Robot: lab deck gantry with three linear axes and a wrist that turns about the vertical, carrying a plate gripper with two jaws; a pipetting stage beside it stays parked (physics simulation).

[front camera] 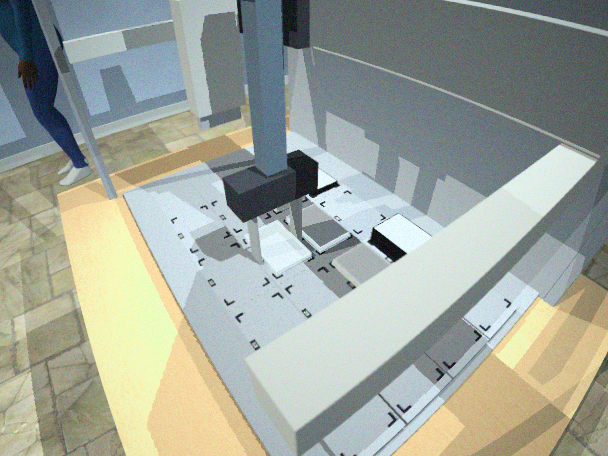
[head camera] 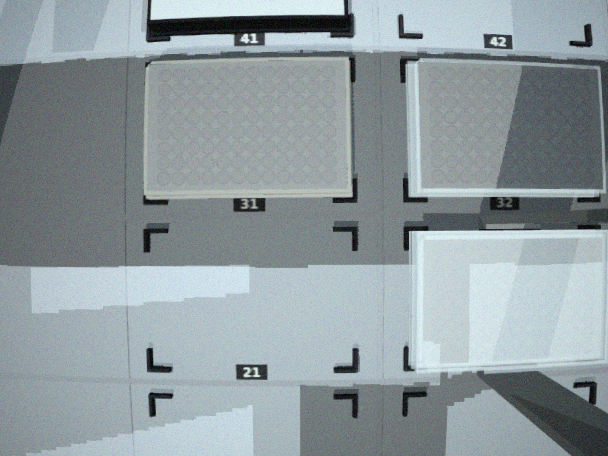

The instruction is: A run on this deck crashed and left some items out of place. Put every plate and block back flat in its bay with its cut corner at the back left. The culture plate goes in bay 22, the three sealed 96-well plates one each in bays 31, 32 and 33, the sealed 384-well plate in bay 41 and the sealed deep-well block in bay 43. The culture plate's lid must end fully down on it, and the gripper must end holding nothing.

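Frame: origin at the robot's base, x ahead, y left, z up, level; metres.
Where they show: gripper, fingertip midpoint: (front camera: 277, 249) (head camera: 505, 296); robot's base at its link origin: (front camera: 172, 220).
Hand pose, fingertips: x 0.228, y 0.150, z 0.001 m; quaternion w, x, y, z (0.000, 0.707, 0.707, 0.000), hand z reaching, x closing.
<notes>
Things, the pixels of their top centre, and the offset from my fingertips. "*": a spot on its surface instead.
- culture plate at its top centre: (head camera: 518, 300) (front camera: 276, 243) dx +0.000, dy +0.000, dz +0.016 m
- bay 31 at a spot on its surface: (head camera: 248, 127) * dx -0.162, dy +0.105, dz +0.014 m
- bay 32 at a spot on its surface: (head camera: 465, 125) * dx -0.032, dy +0.107, dz +0.014 m
- third sealed plate at its top centre: (front camera: 369, 268) dx +0.164, dy +0.107, dz +0.014 m
- 384-well plate at its top centre: (front camera: 310, 175) dx -0.164, dy +0.214, dz +0.014 m
- tall deep-well block at its top centre: (front camera: 408, 235) dx +0.164, dy +0.214, dz +0.041 m
- Bay 21 at a spot on its surface: (head camera: 251, 372) * dx -0.164, dy -0.046, dz -0.001 m
- Bay 42 at a spot on its surface: (head camera: 498, 41) * dx +0.000, dy +0.168, dz -0.001 m
The culture plate (front camera: 290, 254) (head camera: 450, 300) lies flat in bay 22, with its clear lid looking level on it. My gripper (front camera: 278, 248) (head camera: 507, 300) is down around it, one jaw close against its front side and one against its back; it looks shut on the plate. Sealed 96-well plates lie flat in bay 31 (head camera: 248, 127) and bay 32 (front camera: 325, 231) (head camera: 465, 125). A third sealed plate (front camera: 362, 262) lies in bay 33. The 384-well plate (front camera: 324, 181) (head camera: 248, 9) is in bay 41, partly hidden by the gripper body. The tall deep-well block (front camera: 404, 232) stands in bay 43.
A thick pale beam (front camera: 425, 300) crosses the front view and hides part of the deck. Bay 21 (head camera: 251, 372) is left of the culture plate in the head view. Bay 42 (head camera: 498, 41) is behind bay 32. A tall grey panel rises behind the deck.
</notes>
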